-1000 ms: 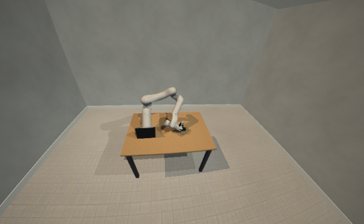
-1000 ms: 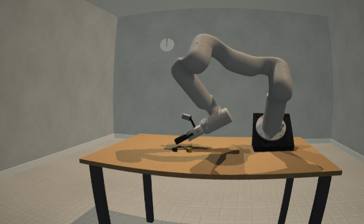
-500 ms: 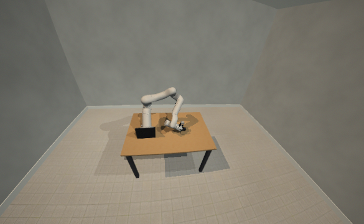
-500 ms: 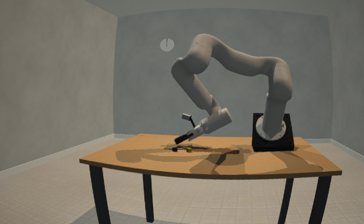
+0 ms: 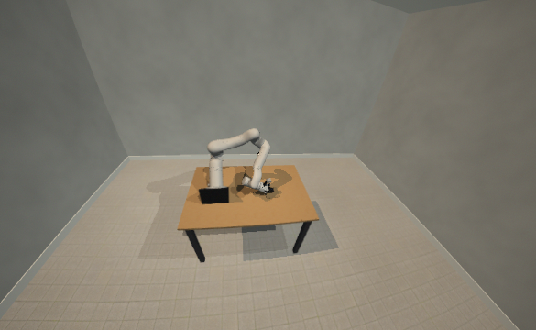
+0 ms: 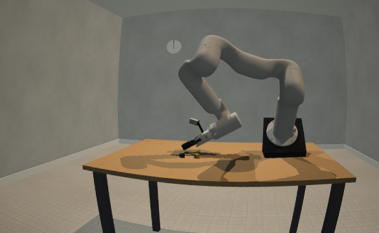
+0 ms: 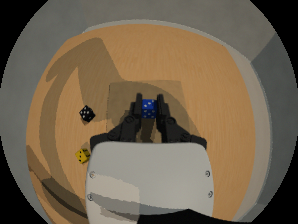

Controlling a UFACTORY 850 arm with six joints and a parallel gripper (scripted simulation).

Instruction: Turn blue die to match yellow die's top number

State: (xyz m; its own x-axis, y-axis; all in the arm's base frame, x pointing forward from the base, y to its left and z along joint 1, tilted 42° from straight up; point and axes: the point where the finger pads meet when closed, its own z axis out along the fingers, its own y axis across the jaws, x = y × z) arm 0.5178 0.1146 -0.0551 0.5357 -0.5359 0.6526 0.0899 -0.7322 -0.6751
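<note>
The tan mat is 4 cm below my hand. Round my hand: yellow die 8 cm behind, 10 cm to the left, 3 cm below; black die 1 cm behind, 11 cm to the left, 3 cm below; blue die 1 cm ahead, 1 cm below.
</note>
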